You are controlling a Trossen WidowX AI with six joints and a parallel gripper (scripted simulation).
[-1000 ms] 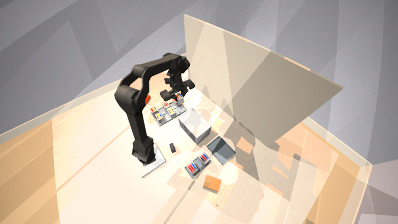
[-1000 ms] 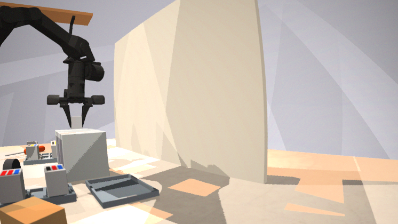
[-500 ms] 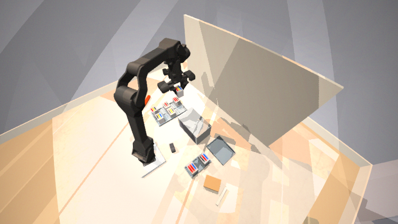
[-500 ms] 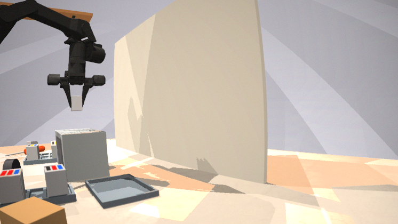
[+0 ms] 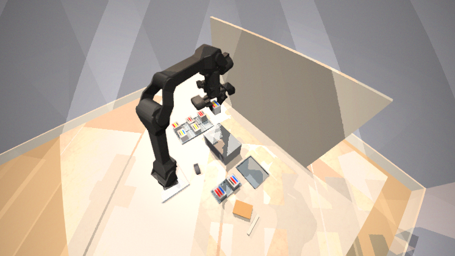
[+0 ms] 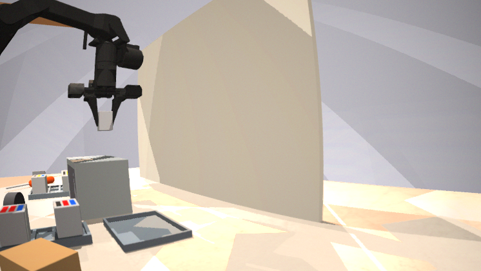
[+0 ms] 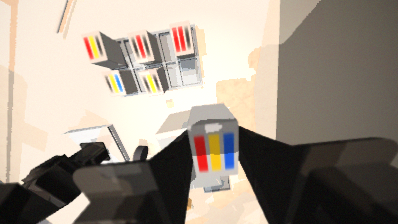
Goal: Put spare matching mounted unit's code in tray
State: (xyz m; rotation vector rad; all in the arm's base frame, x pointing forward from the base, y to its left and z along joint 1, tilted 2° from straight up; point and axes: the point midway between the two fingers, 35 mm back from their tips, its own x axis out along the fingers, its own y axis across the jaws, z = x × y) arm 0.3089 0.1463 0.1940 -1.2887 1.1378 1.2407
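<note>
Now: the grey tray 290 mm to the right of my gripper tip, 170 mm below it and 30 mm ahead of it. From my gripper tip the other things lie so: block (20 mm above); then beige wall (200 mm ahead, 70 mm to the right, 60 mm above); then grey mounted unit (120 mm below, 110 mm to the right, 30 mm behind).
</note>
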